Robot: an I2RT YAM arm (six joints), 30 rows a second.
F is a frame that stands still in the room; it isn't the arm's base.
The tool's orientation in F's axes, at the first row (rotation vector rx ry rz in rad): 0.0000, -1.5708, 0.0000
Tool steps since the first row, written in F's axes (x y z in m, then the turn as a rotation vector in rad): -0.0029, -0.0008, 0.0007, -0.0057, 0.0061, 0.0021; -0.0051, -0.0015, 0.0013, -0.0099, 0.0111, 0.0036; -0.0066, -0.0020, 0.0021, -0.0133, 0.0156, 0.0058; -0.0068, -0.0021, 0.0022, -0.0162, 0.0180, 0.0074; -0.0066, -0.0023, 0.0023, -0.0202, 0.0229, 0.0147; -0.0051, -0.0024, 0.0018, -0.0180, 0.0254, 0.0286; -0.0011, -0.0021, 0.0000, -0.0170, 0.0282, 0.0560; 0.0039, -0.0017, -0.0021, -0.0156, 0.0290, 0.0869; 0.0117, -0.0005, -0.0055, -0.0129, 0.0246, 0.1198; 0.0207, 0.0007, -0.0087, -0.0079, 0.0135, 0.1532; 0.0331, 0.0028, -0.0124, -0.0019, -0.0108, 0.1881; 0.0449, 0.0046, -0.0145, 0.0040, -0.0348, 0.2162
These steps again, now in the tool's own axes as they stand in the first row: 0.0007, -0.0008, 0.0029, 0.0021, 0.0061, 0.0057; 0.0013, -0.0015, 0.0051, 0.0036, 0.0111, 0.0099; 0.0021, -0.0020, 0.0066, 0.0058, 0.0156, 0.0133; 0.0022, -0.0021, 0.0068, 0.0074, 0.0180, 0.0162; 0.0023, -0.0023, 0.0066, 0.0147, 0.0229, 0.0202; 0.0018, -0.0024, 0.0051, 0.0286, 0.0254, 0.0180; 0.0000, -0.0021, 0.0011, 0.0560, 0.0282, 0.0170; -0.0021, -0.0017, -0.0039, 0.0869, 0.0290, 0.0156; -0.0055, -0.0005, -0.0117, 0.1198, 0.0246, 0.0129; -0.0087, 0.0007, -0.0207, 0.1532, 0.0135, 0.0079; -0.0124, 0.0028, -0.0331, 0.1881, -0.0108, 0.0019; -0.0145, 0.0046, -0.0449, 0.2162, -0.0348, -0.0040
